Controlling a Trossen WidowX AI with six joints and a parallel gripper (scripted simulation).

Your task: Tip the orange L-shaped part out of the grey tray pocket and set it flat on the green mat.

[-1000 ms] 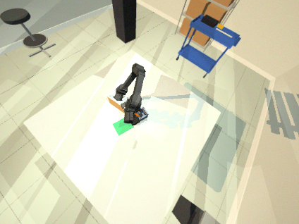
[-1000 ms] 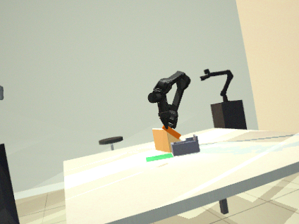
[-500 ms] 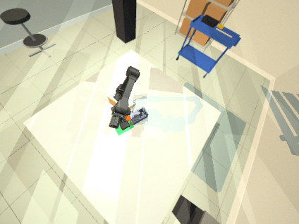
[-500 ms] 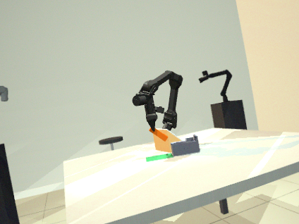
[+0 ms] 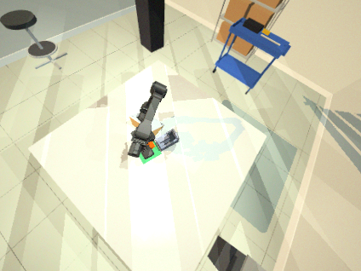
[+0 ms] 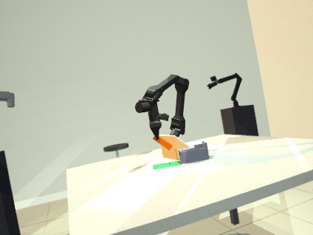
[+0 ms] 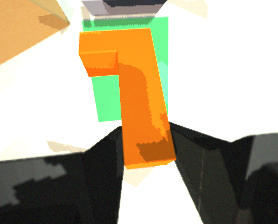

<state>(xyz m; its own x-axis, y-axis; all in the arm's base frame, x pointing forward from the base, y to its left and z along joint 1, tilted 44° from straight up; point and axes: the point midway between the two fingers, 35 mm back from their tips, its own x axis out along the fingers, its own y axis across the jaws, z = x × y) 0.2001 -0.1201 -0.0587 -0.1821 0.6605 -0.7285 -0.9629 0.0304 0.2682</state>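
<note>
My gripper tip is now 160 mm above the green mat and 20 mm to the right of it. From my gripper tip the other things lie so: orange L-shaped part: 40 mm to the left, 30 mm below, 10 mm behind.
</note>
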